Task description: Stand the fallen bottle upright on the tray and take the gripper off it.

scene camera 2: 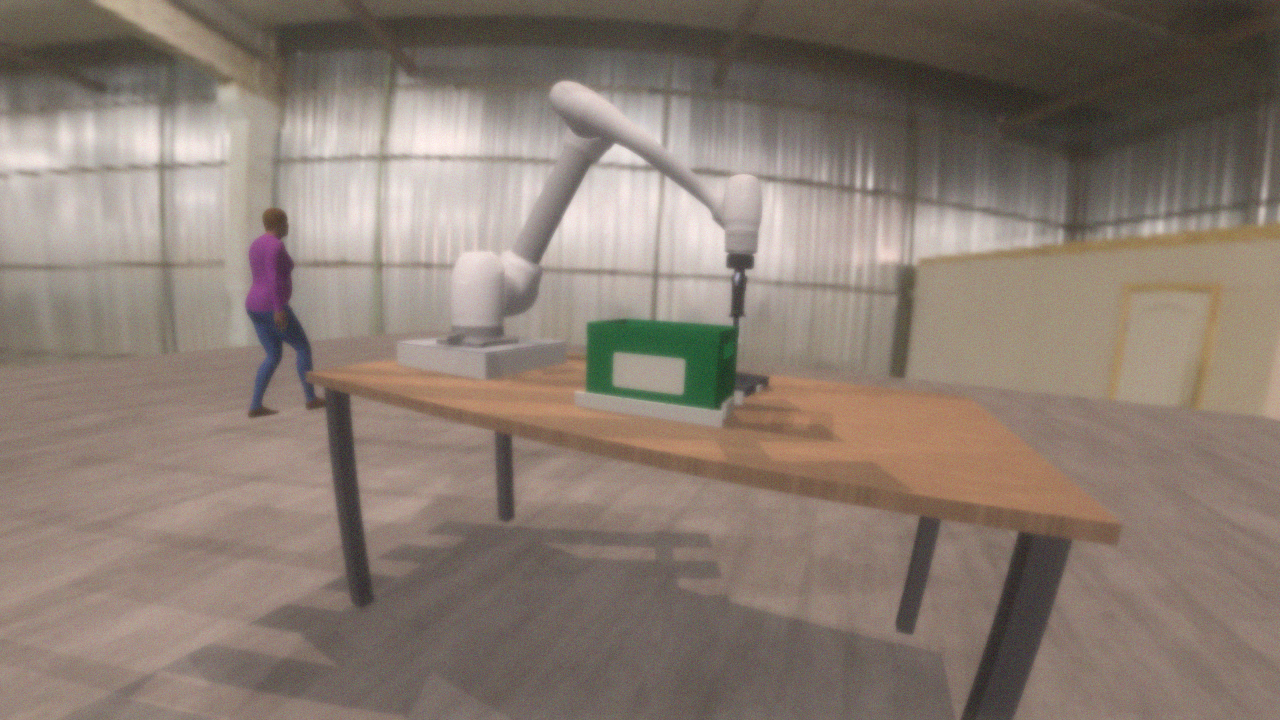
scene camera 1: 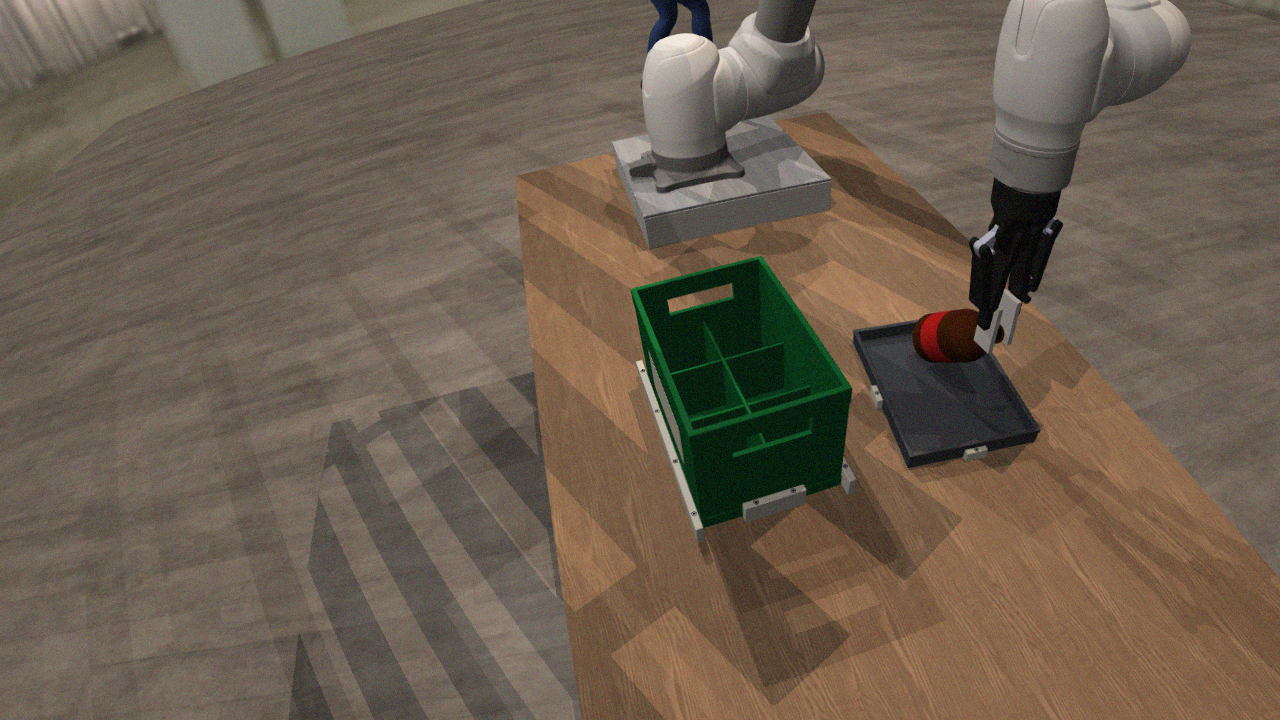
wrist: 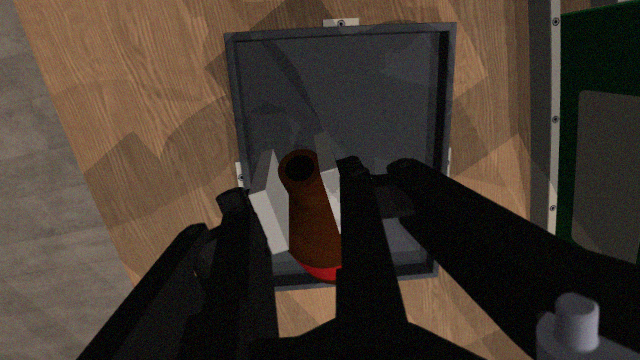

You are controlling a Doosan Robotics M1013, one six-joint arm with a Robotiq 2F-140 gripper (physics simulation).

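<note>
The brown bottle with a red label is tilted far over, close to lying flat, at the far end of the dark tray. My gripper points down and is shut on the bottle's neck, with one pale finger pad on each side. In the wrist view the open mouth faces up towards the camera, and the body slants down and away beneath my fingers. A black finger hides part of the body and label. Whether the base touches the tray cannot be told. In scene camera 2 the bottle does not show.
A green crate with dividers stands beside the tray, edged by pale fixture strips. The arm's grey base block is at the far end of the table. A person is on the floor beyond the table.
</note>
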